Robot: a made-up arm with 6 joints.
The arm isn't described. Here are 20 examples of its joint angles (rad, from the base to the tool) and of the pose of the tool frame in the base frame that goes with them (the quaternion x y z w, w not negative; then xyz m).
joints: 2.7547 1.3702 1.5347 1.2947 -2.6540 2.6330
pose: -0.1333 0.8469 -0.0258 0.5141 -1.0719 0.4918 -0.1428
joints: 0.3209 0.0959 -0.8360 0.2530 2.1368 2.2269
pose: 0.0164 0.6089 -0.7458 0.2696 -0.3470 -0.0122 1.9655
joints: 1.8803 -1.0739 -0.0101 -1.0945 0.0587 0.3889
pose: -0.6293 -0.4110 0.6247 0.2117 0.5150 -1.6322 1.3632
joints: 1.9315 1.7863 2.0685 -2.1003 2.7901 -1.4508
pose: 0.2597 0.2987 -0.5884 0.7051 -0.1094 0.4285 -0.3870
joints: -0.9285 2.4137 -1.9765 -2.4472 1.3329 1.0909
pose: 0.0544 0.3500 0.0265 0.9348 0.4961 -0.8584 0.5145
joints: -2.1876 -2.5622 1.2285 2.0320 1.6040 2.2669
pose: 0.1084 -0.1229 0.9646 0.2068 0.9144 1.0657 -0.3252
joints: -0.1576 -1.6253 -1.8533 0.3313 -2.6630 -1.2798
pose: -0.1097 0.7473 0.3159 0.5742 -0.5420 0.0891 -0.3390
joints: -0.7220 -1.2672 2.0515 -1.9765 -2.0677 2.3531
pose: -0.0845 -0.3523 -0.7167 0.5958 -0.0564 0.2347 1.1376
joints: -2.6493 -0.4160 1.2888 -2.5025 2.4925 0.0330
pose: 0.2046 -0.5307 -0.6685 0.4792 -0.1868 -0.0522 1.7250
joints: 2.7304 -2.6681 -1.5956 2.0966 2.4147 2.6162
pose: 0.5901 0.7620 -0.0489 0.2624 -0.3069 0.0664 -0.6992
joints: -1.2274 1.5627 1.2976 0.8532 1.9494 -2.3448
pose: 0.2001 -0.0072 -0.7846 0.5867 0.5363 -1.0314 -0.4518
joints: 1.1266 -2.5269 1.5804 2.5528 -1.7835 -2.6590
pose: 0.3344 0.1754 -0.8775 0.2957 -0.3551 -1.0811 0.1922
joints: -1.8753 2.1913 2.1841 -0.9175 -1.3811 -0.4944
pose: 0.2430 -0.0686 0.9641 0.0826 0.2100 0.0122 -0.5643
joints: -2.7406 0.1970 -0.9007 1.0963 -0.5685 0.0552
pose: -0.3895 0.9054 0.0886 0.1435 0.4835 0.2342 2.0271
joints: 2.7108 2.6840 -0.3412 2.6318 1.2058 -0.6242
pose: -0.6159 0.2236 0.1447 0.7414 -1.0793 0.4439 -1.0211
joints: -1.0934 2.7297 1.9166 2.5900 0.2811 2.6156
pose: -0.4712 0.3281 -0.5327 0.6217 -0.3098 0.5507 -0.6054
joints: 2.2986 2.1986 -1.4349 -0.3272 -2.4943 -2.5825
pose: 0.0047 -0.0077 0.9052 0.4249 -0.8617 0.8547 0.4111
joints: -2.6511 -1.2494 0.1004 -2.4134 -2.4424 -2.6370
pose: 0.3681 0.2893 0.4703 0.7481 1.3744 0.6551 1.0830
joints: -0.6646 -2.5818 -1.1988 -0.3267 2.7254 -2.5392
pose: 0.0919 0.3291 -0.1589 0.9263 -0.0335 0.0773 -1.0594
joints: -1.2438 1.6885 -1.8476 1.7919 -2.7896 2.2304
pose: 0.5825 -0.1777 0.6781 0.4114 0.2064 -0.7714 0.9670
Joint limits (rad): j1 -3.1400..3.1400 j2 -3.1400..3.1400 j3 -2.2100..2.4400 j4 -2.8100..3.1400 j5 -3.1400..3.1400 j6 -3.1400..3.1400
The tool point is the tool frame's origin. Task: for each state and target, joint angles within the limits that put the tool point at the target. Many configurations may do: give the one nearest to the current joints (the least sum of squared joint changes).
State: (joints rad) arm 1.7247 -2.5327 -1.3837 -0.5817 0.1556 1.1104
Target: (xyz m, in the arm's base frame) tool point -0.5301 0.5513 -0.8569
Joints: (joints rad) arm 2.2636 -2.8965 -1.5443 -0.5437 0.0710 1.1270
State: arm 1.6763 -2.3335 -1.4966 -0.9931 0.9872 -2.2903
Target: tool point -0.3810 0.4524 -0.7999
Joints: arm 2.3485 -2.7440 -1.7392 -0.9122 0.8442 -2.3105
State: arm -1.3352 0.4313 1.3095 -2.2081 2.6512 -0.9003
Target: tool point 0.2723 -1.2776 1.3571
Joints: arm -1.3199 0.6004 0.7320 -2.2779 2.3423 -0.9476
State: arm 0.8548 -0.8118 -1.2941 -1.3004 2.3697 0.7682
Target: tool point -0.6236 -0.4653 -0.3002
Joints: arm 0.5684 -1.5037 -1.9065 -1.3084 2.4167 0.7531
